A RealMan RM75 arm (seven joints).
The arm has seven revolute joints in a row. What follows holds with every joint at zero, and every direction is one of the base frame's.
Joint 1 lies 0.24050 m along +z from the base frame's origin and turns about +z.
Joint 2 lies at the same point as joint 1 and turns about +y.
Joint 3 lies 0.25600 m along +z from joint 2 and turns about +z.
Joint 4 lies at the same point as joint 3 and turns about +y.
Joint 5 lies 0.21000 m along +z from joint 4 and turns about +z.
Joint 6 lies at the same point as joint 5 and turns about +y.
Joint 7 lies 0.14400 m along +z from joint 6 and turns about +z.
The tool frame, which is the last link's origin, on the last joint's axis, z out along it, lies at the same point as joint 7; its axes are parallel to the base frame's.
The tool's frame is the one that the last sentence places.
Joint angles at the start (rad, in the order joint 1, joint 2, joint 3, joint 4, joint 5, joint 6, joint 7):
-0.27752 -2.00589 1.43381 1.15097 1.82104 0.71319 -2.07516
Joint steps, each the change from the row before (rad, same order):
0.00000 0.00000 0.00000 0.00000 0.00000 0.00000 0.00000
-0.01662 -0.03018 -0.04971 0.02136 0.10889 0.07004 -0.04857
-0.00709 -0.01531 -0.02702 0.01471 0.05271 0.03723 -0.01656
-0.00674 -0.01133 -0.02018 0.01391 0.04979 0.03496 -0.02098
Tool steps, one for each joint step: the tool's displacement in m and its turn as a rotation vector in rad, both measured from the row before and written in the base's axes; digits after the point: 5 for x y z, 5 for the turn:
0.00000 0.00000 0.00000 0.00000 0.00000 0.00000
0.00503 -0.00055 -0.00329 -0.04070 0.02109 0.00380
0.00237 -0.00058 -0.00056 -0.01814 0.01470 -0.00086
0.00170 -0.00086 -0.00061 -0.02002 0.01547 0.00330

